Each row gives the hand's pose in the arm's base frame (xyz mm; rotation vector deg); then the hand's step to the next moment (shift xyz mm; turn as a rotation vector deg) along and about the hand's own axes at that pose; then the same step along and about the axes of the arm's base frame.
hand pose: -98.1 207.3 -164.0 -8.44 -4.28 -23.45
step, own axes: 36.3 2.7 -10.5 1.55 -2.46 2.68
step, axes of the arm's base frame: 34.7 -13.4 -7.0 0.32 -2.41 3.12
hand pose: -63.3 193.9 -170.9 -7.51 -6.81 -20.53
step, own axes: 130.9 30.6 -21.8 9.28 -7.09 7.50
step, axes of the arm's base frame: 134.6 -19.5 -6.5 5.41 -8.63 9.43
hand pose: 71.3 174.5 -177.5 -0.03 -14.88 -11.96
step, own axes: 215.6 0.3 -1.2 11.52 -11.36 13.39
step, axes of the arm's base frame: 204.1 -43.9 53.8 5.15 -13.11 15.58
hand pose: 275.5 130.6 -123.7 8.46 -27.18 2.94
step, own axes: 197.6 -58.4 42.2 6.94 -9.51 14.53
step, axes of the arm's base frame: 161.4 -61.2 120.1 0.40 -11.52 14.72
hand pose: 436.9 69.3 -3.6 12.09 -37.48 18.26
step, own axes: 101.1 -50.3 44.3 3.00 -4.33 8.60
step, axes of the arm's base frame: 68.6 -37.1 92.9 -1.05 -5.86 8.14
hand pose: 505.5 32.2 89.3 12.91 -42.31 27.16
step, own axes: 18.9 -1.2 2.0 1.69 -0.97 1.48
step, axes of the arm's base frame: 11.5 4.6 14.5 0.68 -0.81 2.21
